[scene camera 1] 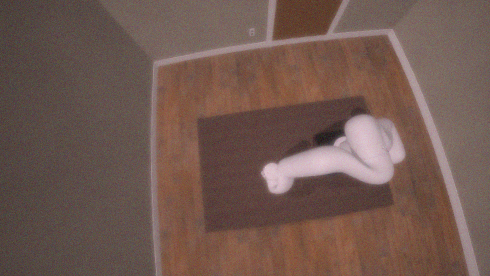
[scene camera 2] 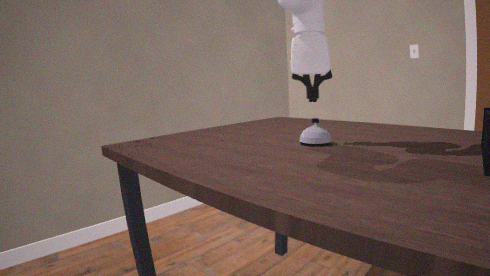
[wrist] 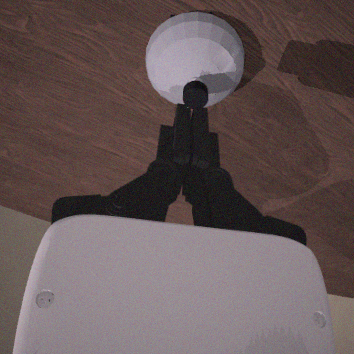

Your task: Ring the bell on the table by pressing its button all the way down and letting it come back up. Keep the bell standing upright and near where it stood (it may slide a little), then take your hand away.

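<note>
A light grey dome bell (scene camera 2: 315, 135) (wrist: 192, 52) stands upright on the brown table (scene camera 1: 230, 200) (scene camera 2: 225, 165) (wrist: 75, 75). Its black button (scene camera 2: 315, 120) (wrist: 195, 94) stands up on top of the dome on a short stem. My gripper (scene camera 2: 312, 100) (wrist: 186, 125) is shut, with nothing between its fingers. In scene camera 2 its fingertips hang above the button with a gap between them, nearly in line with it. In scene camera 1 the bell does not show, and the arm (scene camera 1: 320, 161) reaches over the table.
A black object (scene camera 2: 486, 142) stands at the right edge of scene camera 2, partly cut off. The arm's shadow lies on the table to the right of the bell. A wall with a light switch (scene camera 2: 414, 51) stands behind the table.
</note>
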